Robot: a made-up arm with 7 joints. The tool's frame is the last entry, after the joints.
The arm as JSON. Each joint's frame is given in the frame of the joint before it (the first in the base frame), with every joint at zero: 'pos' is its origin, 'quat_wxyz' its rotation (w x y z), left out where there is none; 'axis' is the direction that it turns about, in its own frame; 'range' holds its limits. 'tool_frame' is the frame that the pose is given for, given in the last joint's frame.
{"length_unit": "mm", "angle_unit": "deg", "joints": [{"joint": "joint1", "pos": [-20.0, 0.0, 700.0], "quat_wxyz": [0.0, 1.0, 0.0, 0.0], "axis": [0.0, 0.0, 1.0], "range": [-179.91, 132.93]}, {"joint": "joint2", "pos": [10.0, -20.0, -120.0], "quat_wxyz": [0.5, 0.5, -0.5, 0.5], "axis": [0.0, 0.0, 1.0], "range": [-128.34, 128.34]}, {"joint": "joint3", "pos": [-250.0, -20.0, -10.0], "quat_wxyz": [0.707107, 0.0, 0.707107, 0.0], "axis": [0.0, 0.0, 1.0], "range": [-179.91, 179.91]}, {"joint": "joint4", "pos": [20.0, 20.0, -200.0], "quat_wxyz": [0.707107, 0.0, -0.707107, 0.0], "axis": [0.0, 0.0, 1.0], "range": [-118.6, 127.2]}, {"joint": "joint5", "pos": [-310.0, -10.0, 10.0], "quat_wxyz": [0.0, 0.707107, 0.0, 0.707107], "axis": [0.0, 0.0, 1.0], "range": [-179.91, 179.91]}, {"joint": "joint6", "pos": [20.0, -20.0, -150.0], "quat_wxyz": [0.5, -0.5, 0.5, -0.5], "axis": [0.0, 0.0, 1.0], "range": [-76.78, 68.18]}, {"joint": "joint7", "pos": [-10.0, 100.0, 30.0], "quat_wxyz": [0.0, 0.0, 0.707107, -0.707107], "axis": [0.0, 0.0, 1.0], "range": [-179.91, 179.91]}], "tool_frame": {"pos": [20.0, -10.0, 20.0], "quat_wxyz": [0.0, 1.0, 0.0, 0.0]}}
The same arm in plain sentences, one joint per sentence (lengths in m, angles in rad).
The arm has seven revolute joints in a row. What follows holds with every joint at zero, and every direction is one of the base frame's. The first joint sits 0.02 m along -x and 0.7 m along +z from the base frame's origin and rotates about -z, from -3.14 to 2.3201 rad. The second joint sits 0.01 m along +x and 0.02 m along +y and 0.12 m along +z from the first joint and rotates about +y, from -2.24 to 2.24 rad. The third joint sits 0.02 m along +x and 0.01 m along -y and 0.25 m along +z from the second joint and rotates about -z, from -3.14 to 3.14 rad. The fourth joint sits 0.02 m along -x and 0.02 m along -y and 0.2 m along +z from the third joint and rotates about +y, from -2.07 to 2.2201 rad. The fifth joint sits 0.01 m along +x and 0.01 m along +y and 0.31 m along +z from the fourth joint and rotates about -z, from -3.14 to 3.14 rad. The sixth joint sits 0.02 m along -x and 0.02 m along +y and 0.15 m along +z from the fifth joint and rotates about +y, from -1.3401 to 1.19 rad. The seventh joint sits 0.01 m along +x and 0.03 m along +y and 0.1 m along +z from the sixth joint and rotates about -z, from -3.14 to 3.14 rad. The tool frame, which is the frame that the pose is given for, sits 0.02 m along +x and 0.01 m along +y and 0.02 m along -z from the seventh joint; its axes are parallel to the base frame's.
